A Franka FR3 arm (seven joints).
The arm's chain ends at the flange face. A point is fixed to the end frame.
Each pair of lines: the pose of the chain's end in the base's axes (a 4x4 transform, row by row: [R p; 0 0 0 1], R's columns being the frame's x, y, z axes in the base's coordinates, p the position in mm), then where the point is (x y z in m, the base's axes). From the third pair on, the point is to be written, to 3 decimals.
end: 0.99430 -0.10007 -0.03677 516.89; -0.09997 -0.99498 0.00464 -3.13; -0.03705 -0.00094 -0.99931 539.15; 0 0 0 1
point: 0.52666 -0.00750 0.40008
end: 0.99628 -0.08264 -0.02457 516.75; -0.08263 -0.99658 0.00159 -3.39; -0.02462 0.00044 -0.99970 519.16; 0 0 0 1
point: 0.52830 -0.00792 0.38023
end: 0.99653 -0.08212 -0.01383 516.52; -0.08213 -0.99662 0.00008 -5.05; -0.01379 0.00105 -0.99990 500.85; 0 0 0 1
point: 0.530 -0.010 0.362
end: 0.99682 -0.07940 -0.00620 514.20; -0.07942 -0.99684 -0.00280 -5.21; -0.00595 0.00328 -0.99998 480.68; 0 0 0 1
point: 0.528 -0.010 0.342
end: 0.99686 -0.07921 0.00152 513.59; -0.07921 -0.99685 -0.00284 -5.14; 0.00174 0.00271 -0.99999 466.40; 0 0 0 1
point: 0.529 -0.010 0.328
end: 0.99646 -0.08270 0.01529 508.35; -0.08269 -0.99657 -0.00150 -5.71; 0.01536 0.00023 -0.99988 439.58; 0 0 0 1
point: 0.525 -0.011 0.301
